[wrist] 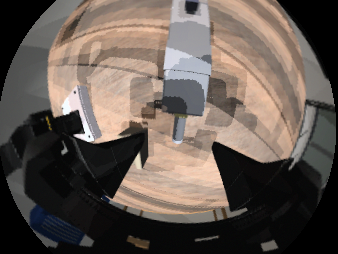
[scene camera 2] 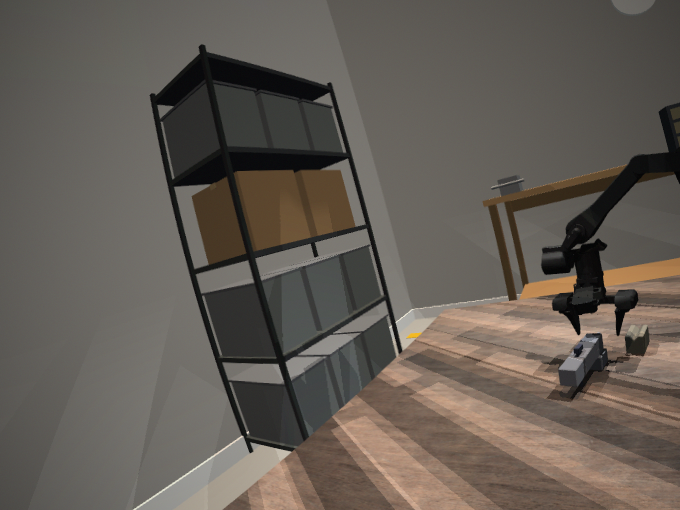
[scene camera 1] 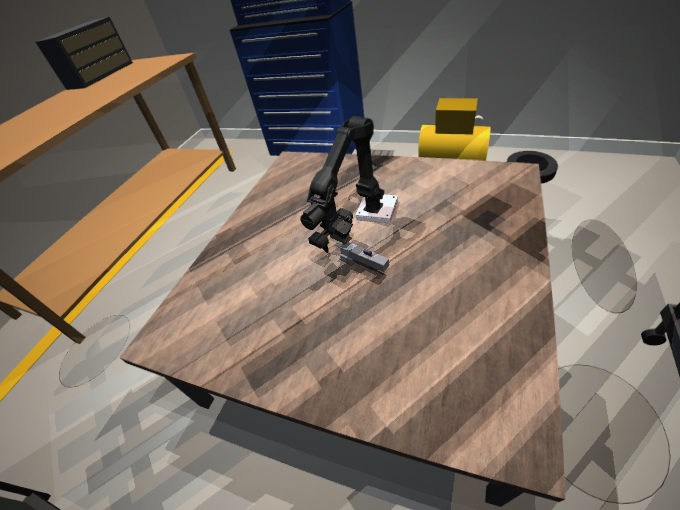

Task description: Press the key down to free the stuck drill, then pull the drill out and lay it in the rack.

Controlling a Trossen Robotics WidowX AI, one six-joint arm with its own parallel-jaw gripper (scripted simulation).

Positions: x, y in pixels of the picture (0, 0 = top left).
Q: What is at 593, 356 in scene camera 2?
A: A grey housing block.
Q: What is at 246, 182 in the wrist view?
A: My gripper.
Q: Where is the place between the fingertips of my gripper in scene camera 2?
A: At 598, 335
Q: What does my gripper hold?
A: Nothing.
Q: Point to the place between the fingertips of my gripper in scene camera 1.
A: At 334, 244
